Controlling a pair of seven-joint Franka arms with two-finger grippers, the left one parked.
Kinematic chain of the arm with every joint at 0, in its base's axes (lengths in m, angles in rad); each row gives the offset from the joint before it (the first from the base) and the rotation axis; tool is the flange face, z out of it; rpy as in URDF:
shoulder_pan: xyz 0 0 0.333 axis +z
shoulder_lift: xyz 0 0 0 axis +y
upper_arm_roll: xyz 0 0 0.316 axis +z
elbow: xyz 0.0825 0 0 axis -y
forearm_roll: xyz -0.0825 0 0.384 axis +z
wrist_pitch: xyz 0 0 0 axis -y
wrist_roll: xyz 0.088 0 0 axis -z
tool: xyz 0 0 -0.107 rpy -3.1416 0 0
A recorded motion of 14 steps. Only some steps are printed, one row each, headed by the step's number.
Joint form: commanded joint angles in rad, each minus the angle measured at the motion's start. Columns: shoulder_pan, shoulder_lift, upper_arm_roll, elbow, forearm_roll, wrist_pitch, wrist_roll.
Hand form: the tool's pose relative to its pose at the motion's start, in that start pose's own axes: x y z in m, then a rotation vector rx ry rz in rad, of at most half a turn. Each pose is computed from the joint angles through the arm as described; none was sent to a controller.
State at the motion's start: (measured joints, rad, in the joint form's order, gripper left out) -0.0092 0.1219 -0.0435 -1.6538 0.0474 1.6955 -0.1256
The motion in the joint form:
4: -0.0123 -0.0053 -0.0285 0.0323 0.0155 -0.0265 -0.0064
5: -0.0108 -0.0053 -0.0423 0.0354 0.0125 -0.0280 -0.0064
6: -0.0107 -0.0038 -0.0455 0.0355 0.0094 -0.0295 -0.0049
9: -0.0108 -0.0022 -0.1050 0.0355 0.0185 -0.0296 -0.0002
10: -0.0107 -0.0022 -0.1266 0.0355 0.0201 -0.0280 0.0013
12: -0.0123 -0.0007 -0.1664 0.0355 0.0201 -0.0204 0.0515
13: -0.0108 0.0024 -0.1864 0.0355 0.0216 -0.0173 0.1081
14: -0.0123 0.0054 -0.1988 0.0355 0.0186 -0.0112 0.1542
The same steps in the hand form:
4: -0.0047 0.0205 -0.0172 0.0138 0.0151 0.0340
5: -0.0058 0.0276 -0.0189 0.0098 0.0168 0.0458
6: -0.0059 0.0296 -0.0180 0.0069 0.0136 0.0502
9: -0.0118 0.0617 -0.0187 0.0130 0.0162 0.1152
10: -0.0144 0.0733 -0.0195 0.0132 0.0191 0.1383
12: -0.0194 0.0962 -0.0205 0.0103 0.0269 0.2299
13: -0.0213 0.1062 -0.0196 0.0107 0.0279 0.3053
14: -0.0225 0.1143 -0.0189 0.0066 0.0310 0.3651

